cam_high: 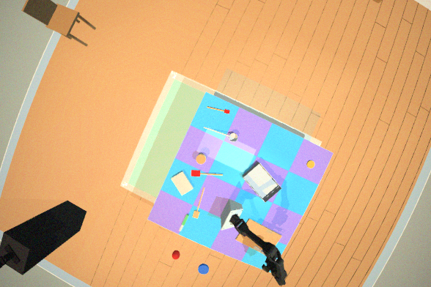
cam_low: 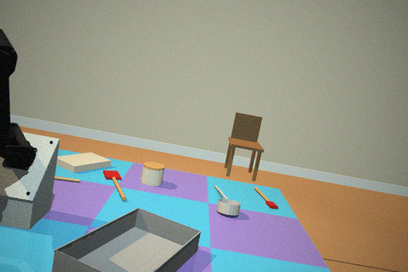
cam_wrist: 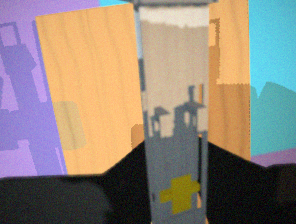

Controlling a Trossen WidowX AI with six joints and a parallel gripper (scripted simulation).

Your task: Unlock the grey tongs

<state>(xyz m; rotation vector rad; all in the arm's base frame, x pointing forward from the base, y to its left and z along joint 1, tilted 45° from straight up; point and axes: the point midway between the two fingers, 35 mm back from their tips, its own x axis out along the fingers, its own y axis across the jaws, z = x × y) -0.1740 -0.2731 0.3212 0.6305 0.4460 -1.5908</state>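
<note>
My gripper tip is 14 cm above the wooden board, 6 cm to the right of it and 2 cm short of it. The rest, counted from my gripper tip: cream block: 92 cm to the left, 21 cm ahead, 14 cm below; yellow lock piece: 4 cm above, 1 cm to the left; roasting tin: 51 cm ahead, 29 cm to the left, 12 cm below.
</note>
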